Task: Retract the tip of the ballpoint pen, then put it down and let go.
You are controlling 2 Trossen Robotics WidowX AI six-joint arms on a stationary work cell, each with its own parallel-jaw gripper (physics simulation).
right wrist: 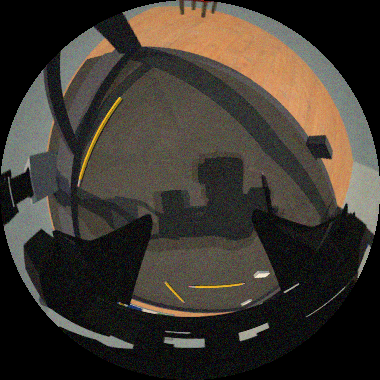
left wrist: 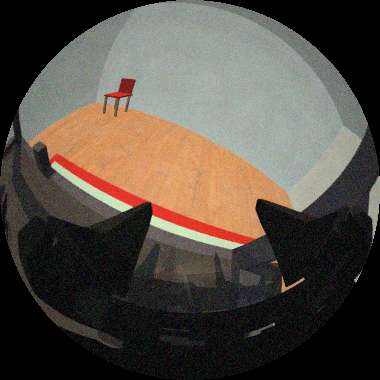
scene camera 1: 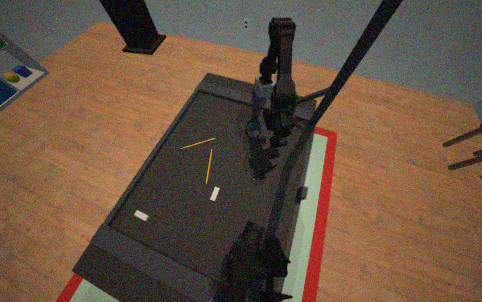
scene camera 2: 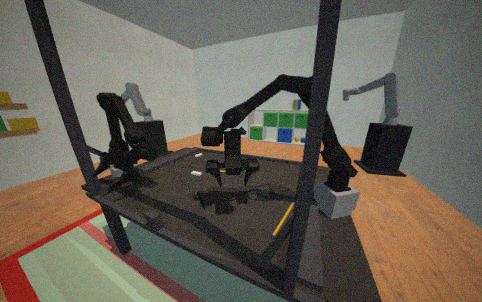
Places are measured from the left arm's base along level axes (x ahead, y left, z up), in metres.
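Pixels of known places: left gripper, between the fingertips: (right wrist: 350,207) (left wrist: 205,205) (scene camera 1: 290,278) (scene camera 2: 101,182); right gripper, between the fingertips: (right wrist: 203,217) (scene camera 1: 270,137) (scene camera 2: 233,185); right arm's base, origin of its link: (right wrist: 28,182) (scene camera 1: 265,80) (scene camera 2: 336,186).
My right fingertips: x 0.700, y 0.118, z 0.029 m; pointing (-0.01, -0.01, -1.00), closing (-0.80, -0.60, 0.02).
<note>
Behind a point stands the place of what it marks.
The ballpoint pen (right wrist: 267,192) {z -0.051, x 0.594, y 0.055 m} appears to be the thin dark rod with a small pale end in the right wrist view, lying on the dark table beside the right gripper's shadow, near the picture-right finger. I cannot make it out in the scene views. My right gripper (scene camera 2: 233,184) {z 0.029, x 0.700, y 0.118 m} (right wrist: 203,217) {z 0.029, x 0.700, y 0.118 m} is open and empty, pointing down above the table, apart from the pen. My left gripper (scene camera 1: 289,279) {z 0.039, x 0.237, y -0.151 m} (left wrist: 205,205) {z 0.039, x 0.237, y -0.151 m} is open and empty, at the lower end of the table in scene camera 1, facing the table's edge and the floor beyond.
Yellow pencils (scene camera 1: 198,143) {z -0.053, x 0.540, y 0.449 m} (scene camera 1: 209,166) {z -0.054, x 0.459, y 0.326 m} lie on the table; another yellow pencil (scene camera 2: 283,219) {z -0.054, x 0.895, y 0.138 m} (right wrist: 95,140) {z -0.056, x 0.890, y 0.144 m} lies near the right arm's base. White blocks (scene camera 1: 215,194) {z -0.047, x 0.358, y 0.226 m} (scene camera 1: 141,215) {z -0.047, x 0.130, y 0.460 m} lie farther off. A dark frame post (scene camera 2: 320,100) {z 0.329, x 0.967, y -0.065 m} rises in front of the right arm.
</note>
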